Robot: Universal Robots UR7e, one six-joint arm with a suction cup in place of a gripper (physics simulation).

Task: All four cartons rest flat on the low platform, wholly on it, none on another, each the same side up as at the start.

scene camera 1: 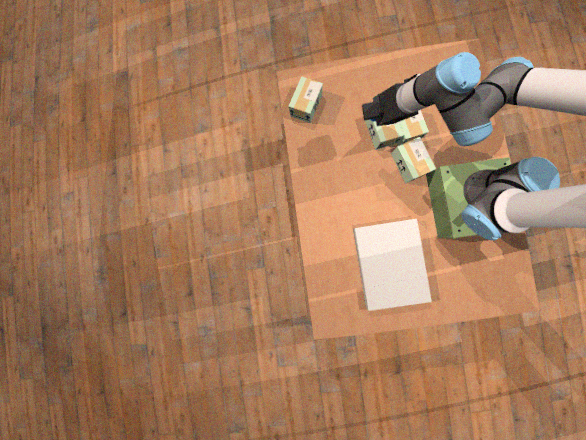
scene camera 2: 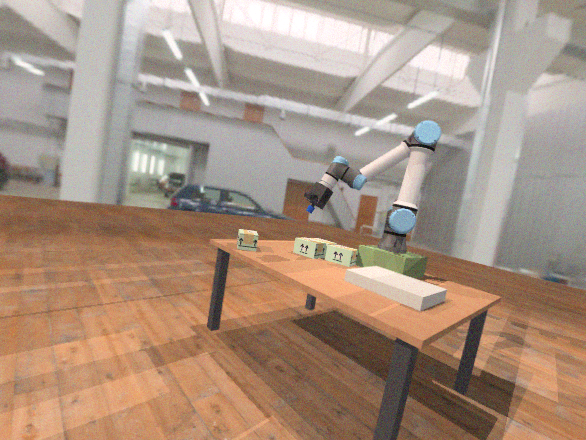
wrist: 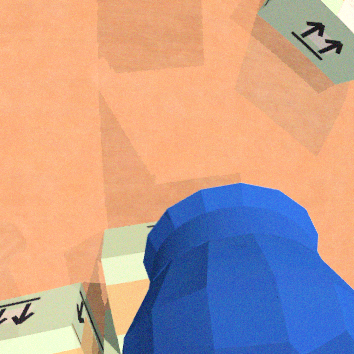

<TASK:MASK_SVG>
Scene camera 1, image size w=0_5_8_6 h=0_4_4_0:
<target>low white platform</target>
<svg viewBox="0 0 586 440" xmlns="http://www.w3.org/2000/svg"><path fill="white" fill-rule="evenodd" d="M417 219L353 228L365 305L368 311L432 302Z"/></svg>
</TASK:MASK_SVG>
